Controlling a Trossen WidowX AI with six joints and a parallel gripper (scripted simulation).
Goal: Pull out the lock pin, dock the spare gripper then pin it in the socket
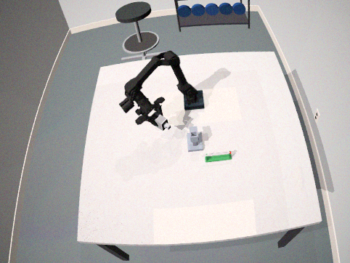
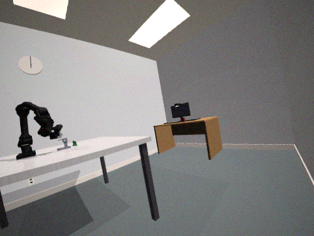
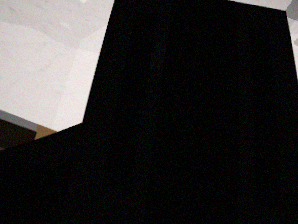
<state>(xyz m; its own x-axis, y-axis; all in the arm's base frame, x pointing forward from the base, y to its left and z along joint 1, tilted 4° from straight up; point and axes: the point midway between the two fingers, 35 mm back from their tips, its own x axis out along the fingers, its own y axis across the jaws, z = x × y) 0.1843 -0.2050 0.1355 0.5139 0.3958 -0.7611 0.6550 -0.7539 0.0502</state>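
Now: the mount 80 mm ahead of my gripper tip, 150 mm to the left of it and 80 mm below it. Round my gripper tip: spare gripper 10 mm above; then green cradle 200 mm ahead, 250 mm to the left, 110 mm below.
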